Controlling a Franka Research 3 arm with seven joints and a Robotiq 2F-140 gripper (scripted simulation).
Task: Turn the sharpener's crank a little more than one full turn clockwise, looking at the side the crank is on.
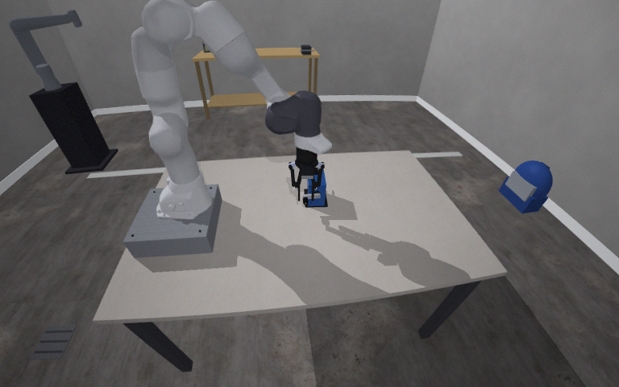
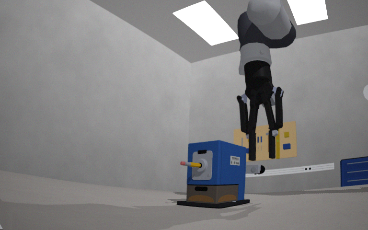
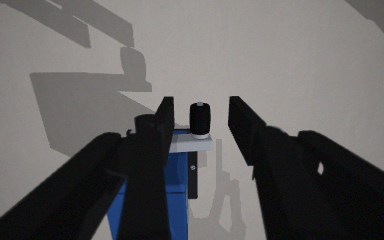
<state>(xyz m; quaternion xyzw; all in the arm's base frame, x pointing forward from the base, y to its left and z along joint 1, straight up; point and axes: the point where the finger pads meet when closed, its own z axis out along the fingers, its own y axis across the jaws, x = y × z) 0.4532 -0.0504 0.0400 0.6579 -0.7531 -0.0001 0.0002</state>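
Right now the black knob is 6 cm below my hand and 2 cm to the left of it.
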